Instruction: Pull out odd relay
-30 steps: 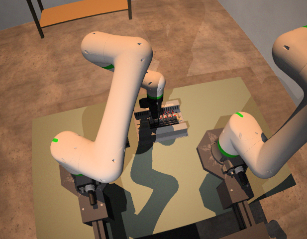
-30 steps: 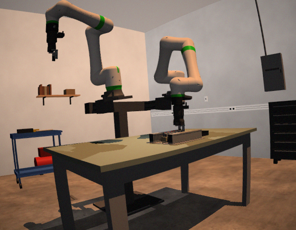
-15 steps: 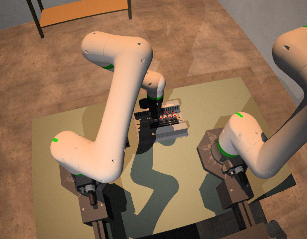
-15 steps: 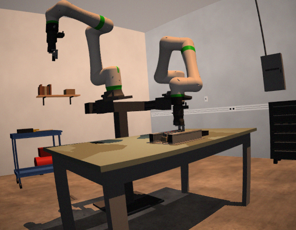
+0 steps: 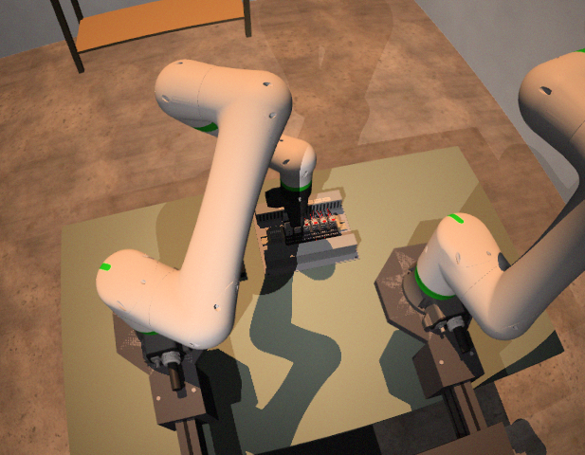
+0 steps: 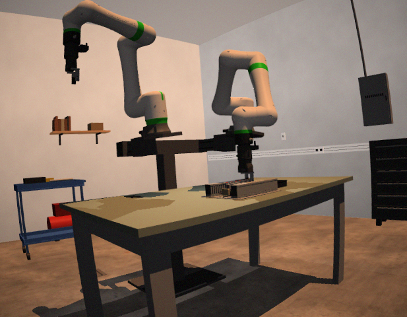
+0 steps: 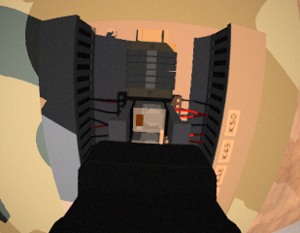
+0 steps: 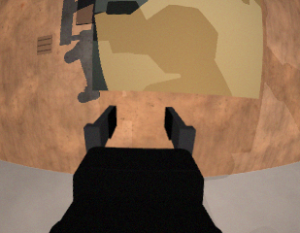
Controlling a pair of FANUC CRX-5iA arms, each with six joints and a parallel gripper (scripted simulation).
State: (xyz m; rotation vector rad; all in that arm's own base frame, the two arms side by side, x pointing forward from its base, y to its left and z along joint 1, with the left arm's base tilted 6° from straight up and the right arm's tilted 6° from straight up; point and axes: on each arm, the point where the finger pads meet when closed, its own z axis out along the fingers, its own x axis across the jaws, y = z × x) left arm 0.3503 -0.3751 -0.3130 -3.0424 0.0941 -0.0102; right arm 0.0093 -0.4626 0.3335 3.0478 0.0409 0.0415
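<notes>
The relay panel is 60 mm to the right of my left hand and 30 mm below it. The rest, counted from my left hand: black parts tray: 60 mm behind, 220 mm to the left, 40 mm below.
</notes>
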